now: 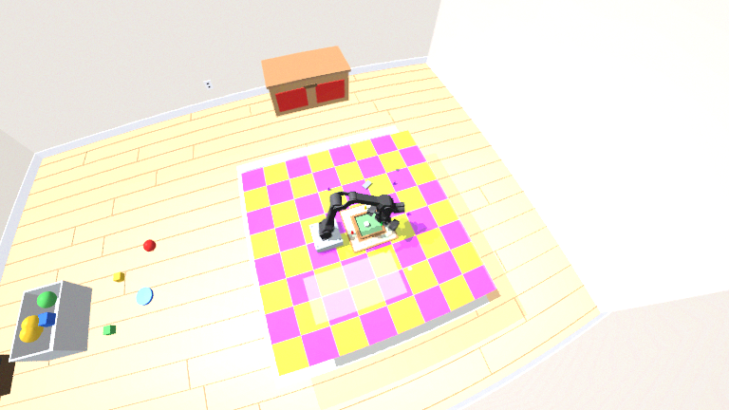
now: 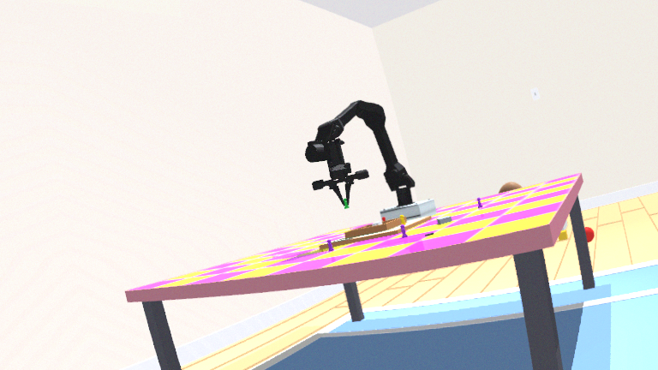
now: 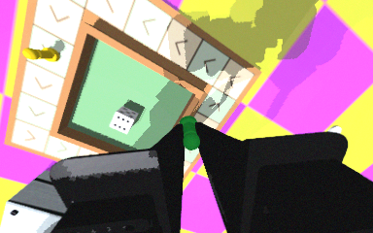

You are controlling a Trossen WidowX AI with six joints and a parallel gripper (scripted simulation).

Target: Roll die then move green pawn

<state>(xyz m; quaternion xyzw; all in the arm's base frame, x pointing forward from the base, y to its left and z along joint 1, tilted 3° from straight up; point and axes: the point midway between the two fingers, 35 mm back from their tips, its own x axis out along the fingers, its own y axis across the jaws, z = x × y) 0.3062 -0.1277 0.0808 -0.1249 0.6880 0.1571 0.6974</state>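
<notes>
Right now my gripper tip is 50 mm past the white die, 70 mm to the right of it and 90 mm above it. Round my gripper tip: red pawn 160 mm behind, 70 mm to the left, 90 mm below; green pawn 10 mm above; yellow pawn 170 mm to the left, 90 mm below.
</notes>
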